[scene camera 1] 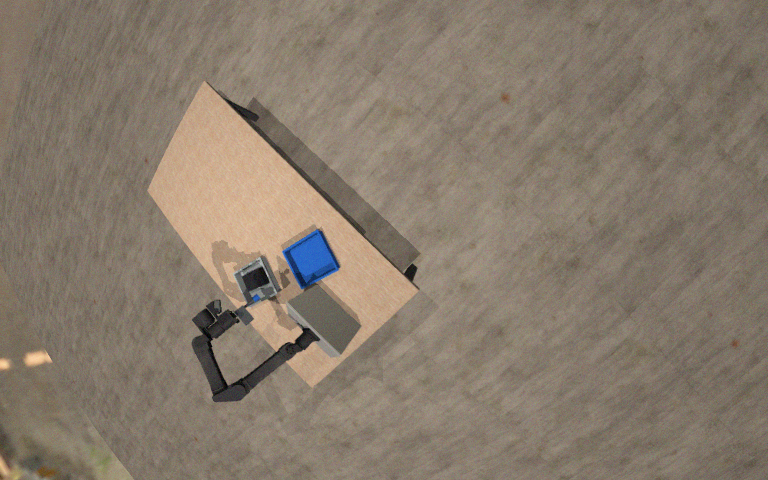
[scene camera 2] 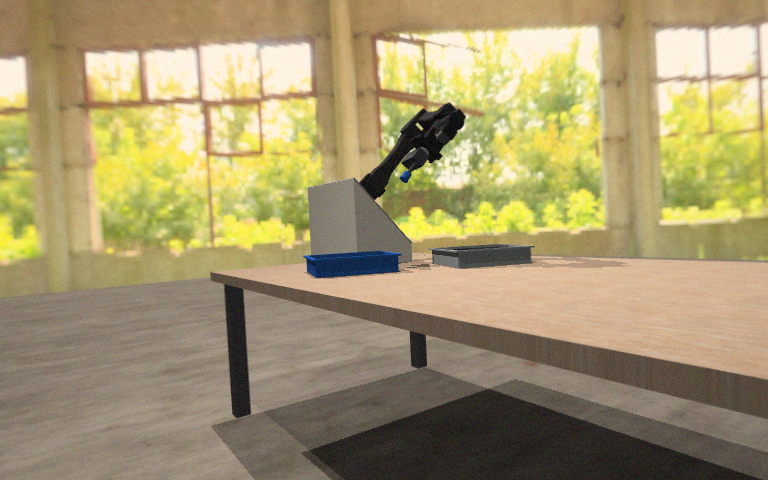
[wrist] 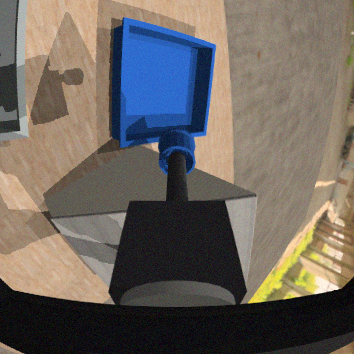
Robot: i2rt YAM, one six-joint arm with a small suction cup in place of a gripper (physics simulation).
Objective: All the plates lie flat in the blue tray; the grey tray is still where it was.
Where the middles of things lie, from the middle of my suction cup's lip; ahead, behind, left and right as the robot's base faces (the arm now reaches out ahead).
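You'll find my suction cup 21 cm to the left of the blue tray (scene camera 2: 357, 263) and 25 cm above it. As for the grey tray (scene camera 2: 511, 254), it's 17 cm to the left of my suction cup, 13 cm ahead of it and 25 cm below it.
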